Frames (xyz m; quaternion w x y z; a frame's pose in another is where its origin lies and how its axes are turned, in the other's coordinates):
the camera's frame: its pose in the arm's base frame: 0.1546 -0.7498 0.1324 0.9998 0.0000 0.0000 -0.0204
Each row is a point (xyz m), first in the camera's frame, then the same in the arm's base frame.
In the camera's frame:
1: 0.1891 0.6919 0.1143
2: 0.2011 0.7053 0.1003
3: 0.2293 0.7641 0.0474
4: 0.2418 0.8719 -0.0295
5: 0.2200 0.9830 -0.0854
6: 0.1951 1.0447 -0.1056
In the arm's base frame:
1: 0.3718 -0.0662 0.2467
2: 0.3843 -0.0533 0.2327
3: 0.4149 0.0043 0.1798
4: 0.4318 0.1115 0.1029
5: 0.4145 0.2234 0.0470
6: 0.3922 0.2861 0.0268

